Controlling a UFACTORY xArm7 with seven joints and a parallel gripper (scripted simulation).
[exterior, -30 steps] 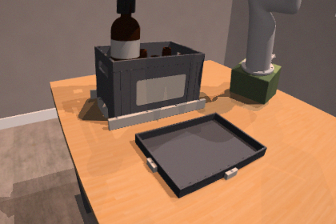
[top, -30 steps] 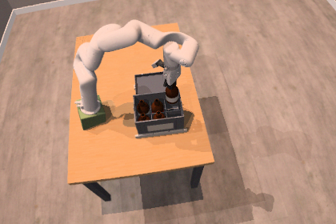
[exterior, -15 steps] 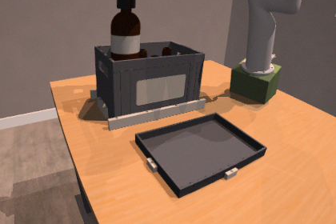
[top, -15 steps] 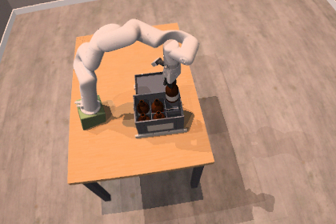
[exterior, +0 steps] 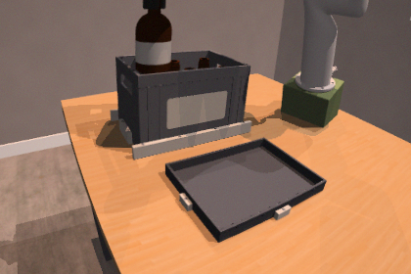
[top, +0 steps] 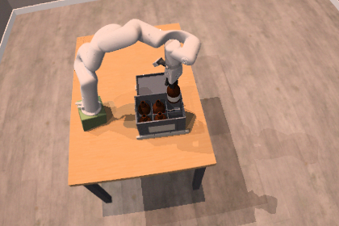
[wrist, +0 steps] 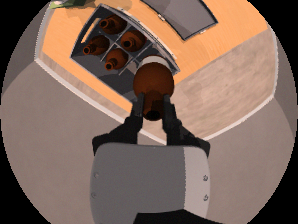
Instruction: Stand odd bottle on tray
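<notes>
Now: hand 7 cm above the glass bottle. The rest, counted from my hand: crate 9 cm behind, 4 cm to the right, 23 cm below; dark tray 9 cm behind, 23 cm to the left, 31 cm below.
</notes>
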